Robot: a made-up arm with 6 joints.
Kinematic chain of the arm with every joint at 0, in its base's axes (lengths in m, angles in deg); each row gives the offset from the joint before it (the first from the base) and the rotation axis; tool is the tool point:
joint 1: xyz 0 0 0.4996 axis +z
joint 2: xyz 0.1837 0 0 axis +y
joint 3: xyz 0 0 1.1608 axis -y
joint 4: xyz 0 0 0.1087 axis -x
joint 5: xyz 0.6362 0 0 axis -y
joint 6: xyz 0.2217 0 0 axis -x
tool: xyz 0 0 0
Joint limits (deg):
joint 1: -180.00..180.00
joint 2: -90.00..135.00
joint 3: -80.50..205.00
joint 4: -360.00..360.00
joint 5: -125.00..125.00
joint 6: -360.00..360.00
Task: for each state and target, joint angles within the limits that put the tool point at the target. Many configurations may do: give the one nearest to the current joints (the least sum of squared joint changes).
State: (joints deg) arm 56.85 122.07 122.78 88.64 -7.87 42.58
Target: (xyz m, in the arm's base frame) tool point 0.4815 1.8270 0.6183
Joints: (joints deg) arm 75.97 113.39 148.33 89.26 -6.24 42.58
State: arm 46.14 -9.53 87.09 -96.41 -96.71 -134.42
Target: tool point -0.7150 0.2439 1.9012
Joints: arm -2.98 -21.74 110.24 -98.83 -109.62 -134.42
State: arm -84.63 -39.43 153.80 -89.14 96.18 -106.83
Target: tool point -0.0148 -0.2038 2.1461
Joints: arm -44.83 11.02 132.99 -133.30 106.17 -106.83
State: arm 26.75 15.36 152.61 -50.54 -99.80 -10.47
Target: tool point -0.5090 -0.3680 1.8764
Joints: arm 50.27 -10.66 151.51 -44.91 -93.72 -10.47
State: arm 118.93 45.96 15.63 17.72 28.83 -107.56
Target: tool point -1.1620 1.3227 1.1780
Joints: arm 130.19 40.02 11.56 18.60 28.94 -107.56
